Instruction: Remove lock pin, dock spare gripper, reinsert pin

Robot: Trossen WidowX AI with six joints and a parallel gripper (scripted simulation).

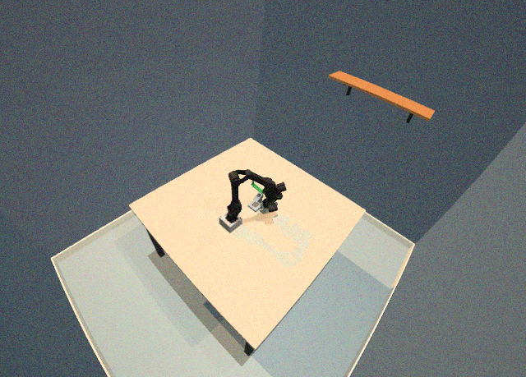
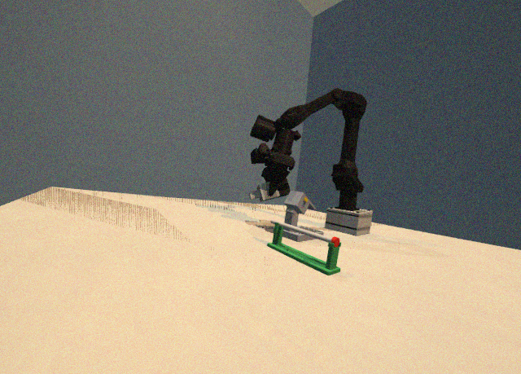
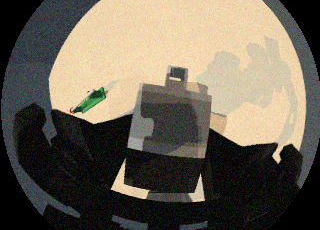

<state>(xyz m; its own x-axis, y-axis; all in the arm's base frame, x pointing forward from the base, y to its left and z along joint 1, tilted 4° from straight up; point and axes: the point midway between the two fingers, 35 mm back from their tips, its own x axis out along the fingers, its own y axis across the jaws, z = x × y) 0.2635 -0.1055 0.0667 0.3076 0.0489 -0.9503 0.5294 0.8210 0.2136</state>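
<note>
The green cradle lies 220 mm to the left of my gripper tip, 110 mm ahead of it and 60 mm below it. Also, from my gripper tip: spare gripper 10 mm above; grey mount 110 mm to the left, 30 mm below, 10 mm behind.
</note>
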